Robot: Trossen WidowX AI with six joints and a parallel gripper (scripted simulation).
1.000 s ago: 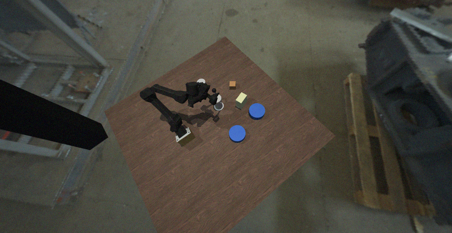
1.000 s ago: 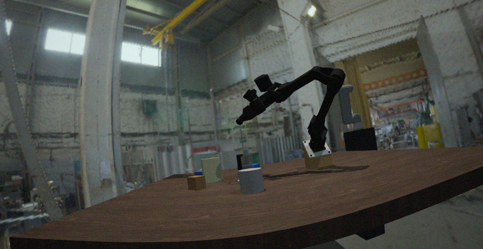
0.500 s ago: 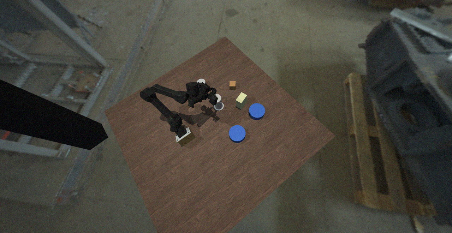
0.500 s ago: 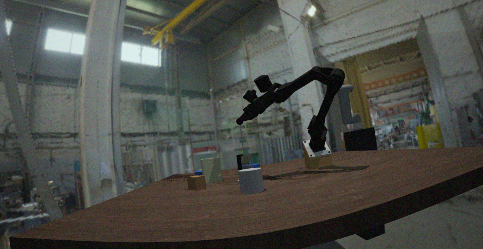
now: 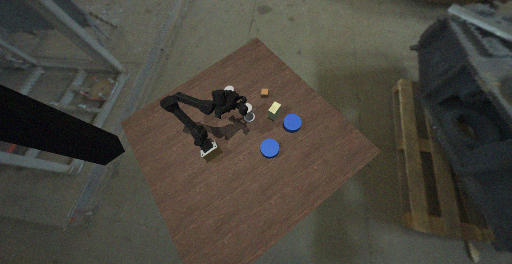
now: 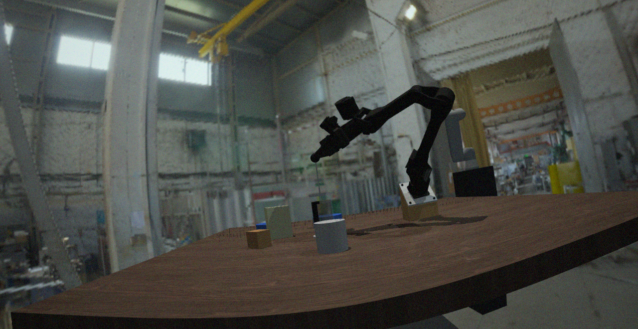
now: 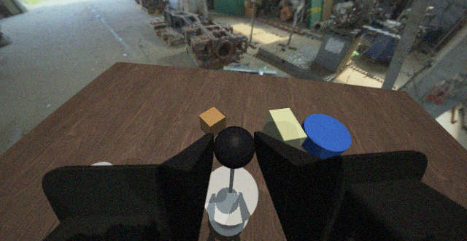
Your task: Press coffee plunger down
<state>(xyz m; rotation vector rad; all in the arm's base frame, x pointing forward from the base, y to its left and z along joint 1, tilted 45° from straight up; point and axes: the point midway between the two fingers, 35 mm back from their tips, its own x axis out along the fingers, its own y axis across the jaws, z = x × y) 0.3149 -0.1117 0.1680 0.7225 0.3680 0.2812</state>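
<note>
My gripper tip is 10 mm to the right of the coffee press and 130 mm above it. Round my gripper tip: pale yellow block (140 mm ahead, 110 mm to the right, 200 mm below); then orange cube (190 mm ahead, 60 mm to the left, 230 mm below).
</note>
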